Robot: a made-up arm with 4 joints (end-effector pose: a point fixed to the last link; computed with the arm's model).
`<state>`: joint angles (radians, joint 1 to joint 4).
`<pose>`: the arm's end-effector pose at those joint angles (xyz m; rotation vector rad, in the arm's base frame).
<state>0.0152 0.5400 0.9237 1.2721</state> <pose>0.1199 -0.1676 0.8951 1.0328 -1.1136 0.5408</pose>
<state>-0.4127 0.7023 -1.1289 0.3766</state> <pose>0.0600 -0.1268 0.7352 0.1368 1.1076 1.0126</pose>
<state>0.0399 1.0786 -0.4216 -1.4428</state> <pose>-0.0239 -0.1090 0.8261 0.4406 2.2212 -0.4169</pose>
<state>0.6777 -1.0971 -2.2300 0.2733</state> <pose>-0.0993 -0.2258 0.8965 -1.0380 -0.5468 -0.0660</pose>
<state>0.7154 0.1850 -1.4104 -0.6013</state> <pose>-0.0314 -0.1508 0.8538 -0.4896 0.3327 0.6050</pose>
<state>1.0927 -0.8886 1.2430 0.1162</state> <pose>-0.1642 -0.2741 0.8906 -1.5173 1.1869 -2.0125</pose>
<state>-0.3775 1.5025 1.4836 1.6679</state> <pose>0.0686 -0.2357 0.6680 0.6166 -0.4726 -0.5371</pose>
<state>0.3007 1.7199 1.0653 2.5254</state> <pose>0.1300 -0.1125 0.7619 0.3924 -1.0063 0.6666</pose>
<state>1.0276 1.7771 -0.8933 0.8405</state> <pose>-0.0892 -0.0139 0.7015 -0.1891 1.0876 2.4466</pose>
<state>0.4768 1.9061 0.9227 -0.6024</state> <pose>-0.0358 -0.0439 0.7344 1.5545 1.9513 -0.3462</pose>
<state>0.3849 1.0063 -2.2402 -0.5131</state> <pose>0.0316 -0.1373 0.7970 -1.5711 1.0164 0.7017</pose>
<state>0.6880 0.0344 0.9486 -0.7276</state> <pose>-0.0938 -0.1278 0.9089 1.7242 0.6096 1.5895</pose>
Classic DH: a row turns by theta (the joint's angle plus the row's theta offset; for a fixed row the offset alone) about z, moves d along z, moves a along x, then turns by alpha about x. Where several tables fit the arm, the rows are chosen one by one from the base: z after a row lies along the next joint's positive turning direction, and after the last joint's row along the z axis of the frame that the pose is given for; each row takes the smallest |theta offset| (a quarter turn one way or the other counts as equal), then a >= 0, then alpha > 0; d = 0 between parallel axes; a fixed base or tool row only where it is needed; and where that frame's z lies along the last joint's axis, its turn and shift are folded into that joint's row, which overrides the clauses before.
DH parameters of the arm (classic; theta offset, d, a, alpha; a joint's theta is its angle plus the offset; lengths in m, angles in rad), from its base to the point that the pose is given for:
base (fixed): 0.2924 0.6249 -0.1016 0.7243
joint 1: -0.2243 0.2145 -0.019 -2.0078
joint 2: 1.3953 0.0398 -0.0913 1.6495
joint 3: -0.3095 0.0545 -0.0534 1.538
joint 4: 1.1889 -0.0138 0.0703 -0.848
tool (fixed): 1.0214 -0.0369 0 0

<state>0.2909 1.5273 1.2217 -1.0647</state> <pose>0.0076 -0.0618 0.7987 2.1929 1.9490 -0.4894</pose>
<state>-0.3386 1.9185 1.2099 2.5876</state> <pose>0.0758 -0.2105 0.6609 0.0870 -0.4502 0.1262</pose>
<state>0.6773 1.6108 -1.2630 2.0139</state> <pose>-0.1165 0.0049 0.7608 -0.5602 -0.0280 -2.9035</pose>
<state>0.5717 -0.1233 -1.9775 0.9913</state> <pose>-0.0083 -0.0863 0.8703 -1.5911 -0.1005 1.4675</pose>
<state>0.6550 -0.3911 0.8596 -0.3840</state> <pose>-0.1113 -0.1541 0.9249 1.5782 -0.2940 1.8061</pose>
